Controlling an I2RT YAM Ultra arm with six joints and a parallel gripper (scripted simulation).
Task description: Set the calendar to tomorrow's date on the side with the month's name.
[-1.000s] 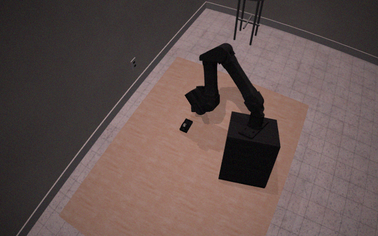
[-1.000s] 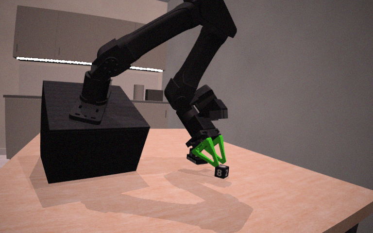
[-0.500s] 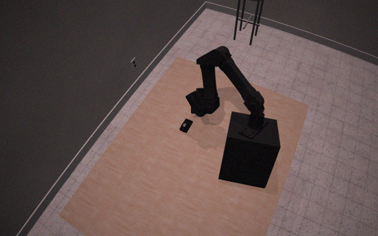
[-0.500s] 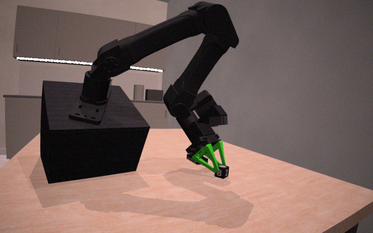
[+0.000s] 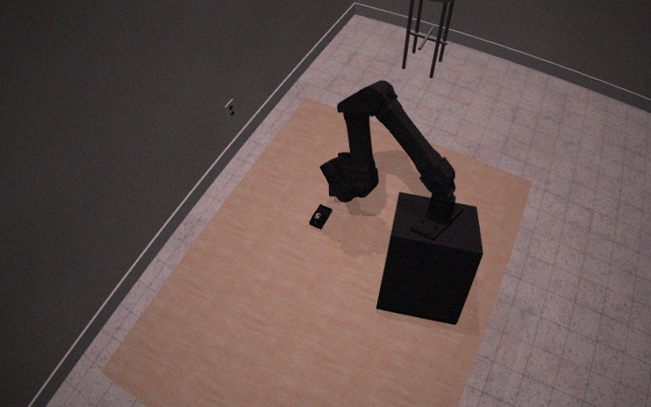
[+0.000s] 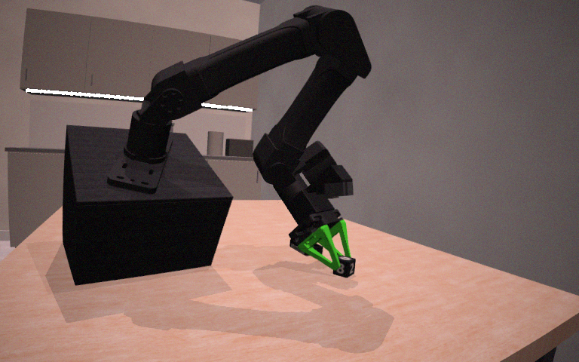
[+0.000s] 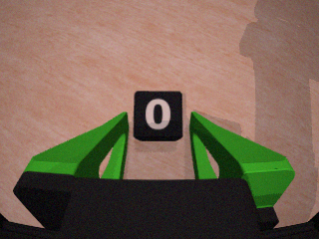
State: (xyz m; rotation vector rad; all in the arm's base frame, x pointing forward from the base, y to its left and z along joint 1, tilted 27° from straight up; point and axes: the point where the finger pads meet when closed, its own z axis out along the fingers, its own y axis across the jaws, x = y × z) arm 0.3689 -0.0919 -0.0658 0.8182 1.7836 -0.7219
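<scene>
Now: hand 1 cm to the left of the black cube and 1 cm above it. Also, from my hand: black tray (1 cm behind, 15 cm to the left, 1 cm below).
</scene>
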